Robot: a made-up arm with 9 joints.
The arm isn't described. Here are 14 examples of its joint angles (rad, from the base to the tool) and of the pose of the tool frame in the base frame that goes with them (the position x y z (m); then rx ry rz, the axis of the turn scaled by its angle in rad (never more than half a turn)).
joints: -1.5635 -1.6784 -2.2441 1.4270 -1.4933 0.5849 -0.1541 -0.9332 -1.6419
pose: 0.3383 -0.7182 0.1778 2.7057 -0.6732 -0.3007
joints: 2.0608 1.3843 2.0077 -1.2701 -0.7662 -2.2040 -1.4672 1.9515 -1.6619
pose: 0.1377 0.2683 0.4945 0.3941 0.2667 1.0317
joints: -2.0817 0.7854 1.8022 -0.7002 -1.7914 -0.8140 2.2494 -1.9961 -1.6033
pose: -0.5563 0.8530 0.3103 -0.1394 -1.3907 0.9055
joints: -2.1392 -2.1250 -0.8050 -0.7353 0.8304 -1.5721 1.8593 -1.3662 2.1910
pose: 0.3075 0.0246 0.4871 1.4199 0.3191 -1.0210
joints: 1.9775 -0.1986 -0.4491 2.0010 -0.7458 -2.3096 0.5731 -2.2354 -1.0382
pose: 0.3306 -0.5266 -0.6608 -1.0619 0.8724 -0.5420
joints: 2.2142 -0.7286 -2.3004 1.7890 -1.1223 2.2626 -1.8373 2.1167 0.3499
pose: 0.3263 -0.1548 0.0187 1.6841 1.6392 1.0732
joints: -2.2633 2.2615 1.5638 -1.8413 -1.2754 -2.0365 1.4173 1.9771 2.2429
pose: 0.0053 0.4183 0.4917 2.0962 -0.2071 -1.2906
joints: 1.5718 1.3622 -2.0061 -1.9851 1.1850 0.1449 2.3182 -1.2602 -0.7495
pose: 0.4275 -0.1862 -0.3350 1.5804 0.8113 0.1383
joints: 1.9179 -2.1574 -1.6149 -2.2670 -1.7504 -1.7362 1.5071 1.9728 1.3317
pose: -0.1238 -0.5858 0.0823 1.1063 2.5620 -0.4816
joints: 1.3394 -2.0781 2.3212 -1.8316 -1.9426 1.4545 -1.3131 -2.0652 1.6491
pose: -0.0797 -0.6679 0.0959 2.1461 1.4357 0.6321
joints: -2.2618 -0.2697 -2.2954 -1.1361 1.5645 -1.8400 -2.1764 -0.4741 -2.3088
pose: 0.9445 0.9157 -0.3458 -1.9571 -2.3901 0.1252
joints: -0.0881 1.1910 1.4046 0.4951 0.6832 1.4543 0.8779 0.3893 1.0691
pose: -0.1925 -0.0782 -0.1260 2.2828 -0.5605 -0.2324
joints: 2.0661 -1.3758 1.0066 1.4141 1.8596 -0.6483 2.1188 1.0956 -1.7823
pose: -0.3980 -0.1713 -0.5689 -1.4941 1.4874 0.9198
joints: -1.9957 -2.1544 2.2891 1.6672 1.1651 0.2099 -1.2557 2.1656 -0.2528
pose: -0.3891 0.5262 0.0804 -0.0958 -2.1956 -1.9001
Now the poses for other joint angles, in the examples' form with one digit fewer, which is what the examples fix.
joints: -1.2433 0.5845 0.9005 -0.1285 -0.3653 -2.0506 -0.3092 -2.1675 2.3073
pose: 0.342 0.321 -0.158 -0.576 1.303 -2.163
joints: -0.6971 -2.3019 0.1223 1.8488 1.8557 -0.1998 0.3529 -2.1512 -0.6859
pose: -0.626 0.410 0.353 -0.582 -1.970 -1.360
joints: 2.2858 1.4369 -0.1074 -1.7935 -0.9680 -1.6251 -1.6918 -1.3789 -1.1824
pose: 0.154 -0.461 -0.489 -0.656 1.243 -0.265
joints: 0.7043 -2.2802 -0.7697 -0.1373 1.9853 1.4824 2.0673 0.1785 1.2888
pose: -0.339 -0.112 -0.223 2.180 -1.252 1.323
